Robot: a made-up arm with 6 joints. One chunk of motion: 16 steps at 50 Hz.
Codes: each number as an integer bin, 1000 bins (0 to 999) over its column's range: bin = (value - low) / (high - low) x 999, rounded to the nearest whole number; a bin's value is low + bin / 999 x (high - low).
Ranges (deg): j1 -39..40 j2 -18..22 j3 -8..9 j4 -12..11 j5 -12..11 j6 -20..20
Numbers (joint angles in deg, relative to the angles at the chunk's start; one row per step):
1: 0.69 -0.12 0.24 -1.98 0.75 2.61
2: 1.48 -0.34 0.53 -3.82 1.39 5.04
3: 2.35 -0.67 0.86 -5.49 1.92 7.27
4: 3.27 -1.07 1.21 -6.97 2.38 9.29
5: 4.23 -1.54 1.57 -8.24 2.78 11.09
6: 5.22 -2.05 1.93 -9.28 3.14 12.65
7: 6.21 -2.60 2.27 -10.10 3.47 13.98
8: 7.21 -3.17 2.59 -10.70 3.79 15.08
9: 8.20 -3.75 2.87 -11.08 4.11 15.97
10: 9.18 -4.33 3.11 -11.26 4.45 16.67
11: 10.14 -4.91 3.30 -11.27 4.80 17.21
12: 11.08 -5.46 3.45 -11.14 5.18 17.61
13: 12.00 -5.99 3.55 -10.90 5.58 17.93
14: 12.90 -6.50 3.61 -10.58 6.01 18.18
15: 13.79 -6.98 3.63 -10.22 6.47 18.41
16: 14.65 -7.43 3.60 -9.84 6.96 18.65
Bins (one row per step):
1: 502 447 484 435 554 565
2: 512 441 501 355 582 625
3: 523 433 521 283 605 681
4: 535 423 541 218 625 732
5: 547 411 562 163 642 776
6: 559 398 584 118 658 815
7: 572 385 604 83 672 849
8: 584 370 622 56 686 876
9: 597 356 639 40 700 898
10: 609 341 653 32 715 916
11: 621 327 664 32 730 929
12: 633 313 673 37 746 939
13: 645 300 679 48 764 947
14: 656 287 682 62 782 954
15: 668 275 683 77 802 959
16: 678 264 682 94 824 965

